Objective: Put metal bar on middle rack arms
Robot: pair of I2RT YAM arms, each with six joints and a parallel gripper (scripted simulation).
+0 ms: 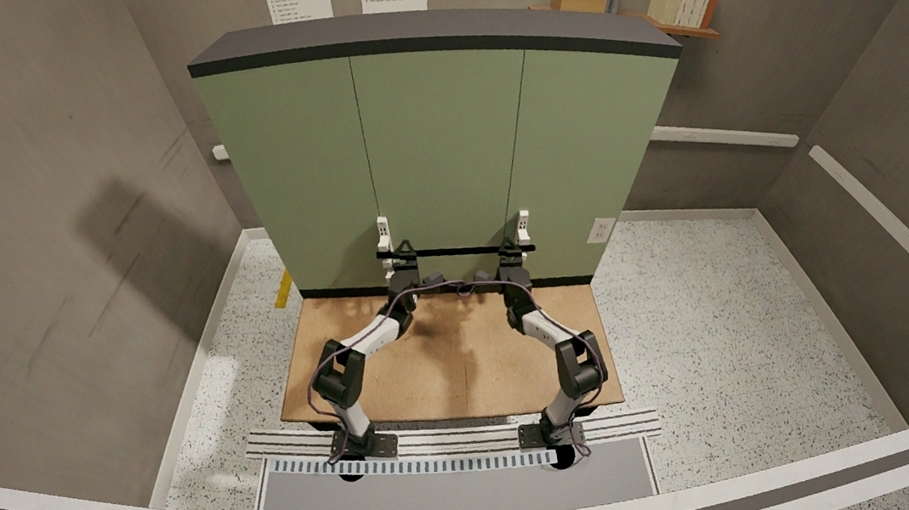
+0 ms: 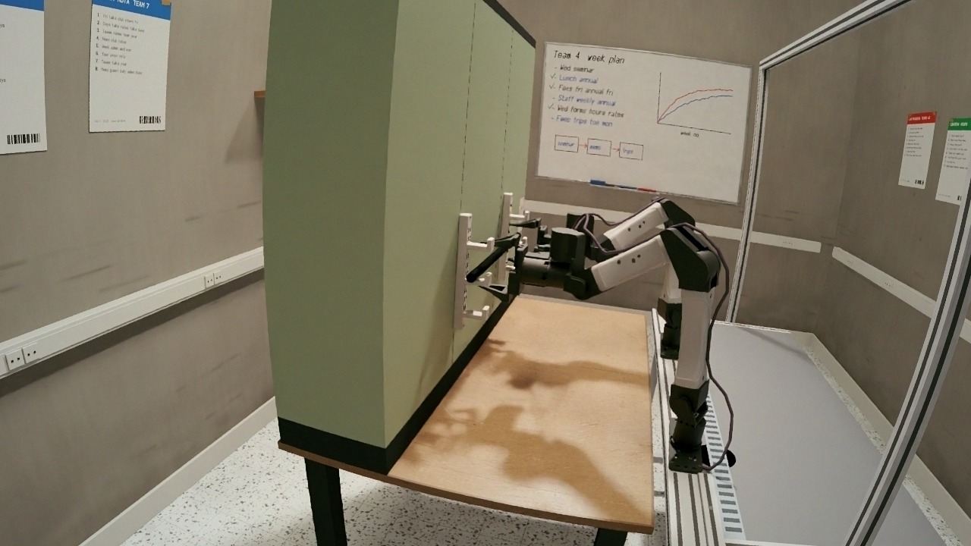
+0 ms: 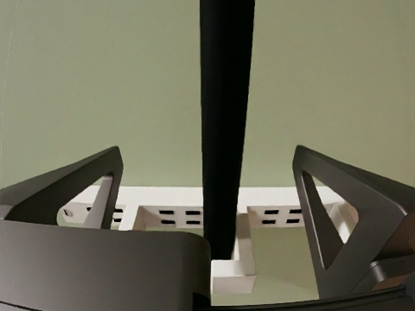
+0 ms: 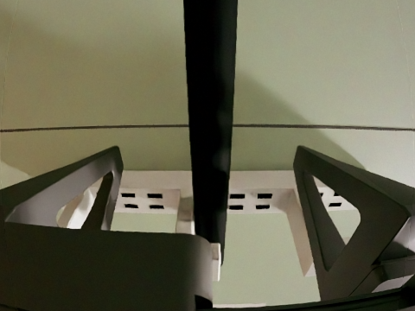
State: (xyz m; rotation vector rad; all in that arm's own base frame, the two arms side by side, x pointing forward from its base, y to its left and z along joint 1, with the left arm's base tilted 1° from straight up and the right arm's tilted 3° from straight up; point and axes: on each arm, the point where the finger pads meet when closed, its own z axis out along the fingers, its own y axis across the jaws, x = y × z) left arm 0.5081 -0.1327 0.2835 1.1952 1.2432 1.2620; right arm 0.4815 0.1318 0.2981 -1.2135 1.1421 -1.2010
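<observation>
The black metal bar lies 150 mm to the right of my left hand and 10 mm below it. From my left hand the other things lie so: wall socket: 40 mm ahead, 620 mm to the right, 20 mm above; black base strip: 40 mm ahead, 120 mm to the right, 250 mm below; green wall panel: 150 mm ahead, 110 mm to the right, 170 mm above.
</observation>
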